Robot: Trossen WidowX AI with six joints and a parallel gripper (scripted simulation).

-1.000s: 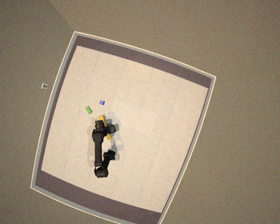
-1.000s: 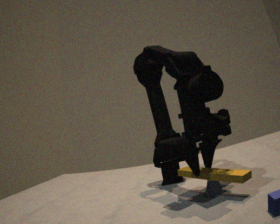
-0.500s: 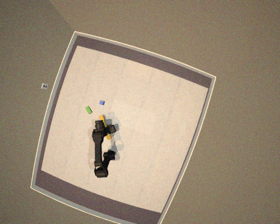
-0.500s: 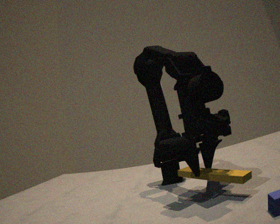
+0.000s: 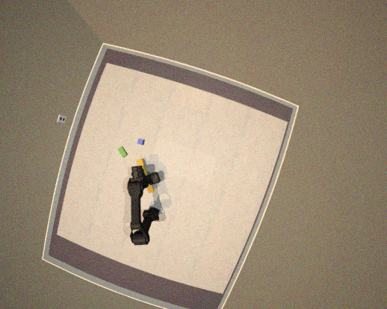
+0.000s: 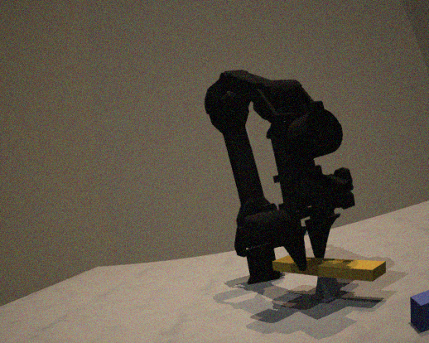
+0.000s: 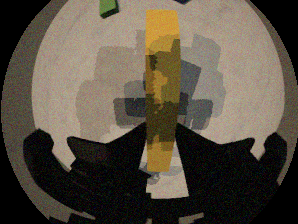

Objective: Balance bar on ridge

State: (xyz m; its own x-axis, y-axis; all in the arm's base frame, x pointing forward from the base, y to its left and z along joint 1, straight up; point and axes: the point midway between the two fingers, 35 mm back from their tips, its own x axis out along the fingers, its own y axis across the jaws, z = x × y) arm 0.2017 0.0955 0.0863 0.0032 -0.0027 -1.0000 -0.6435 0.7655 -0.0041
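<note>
My gripper tip is now 20 mm to the right of the yellow bar and 20 mm short of it. Also, from my gripper tip: blue cube 210 mm ahead, 120 mm to the left, 40 mm below; green block 220 mm to the left, 110 mm ahead, 40 mm below.
</note>
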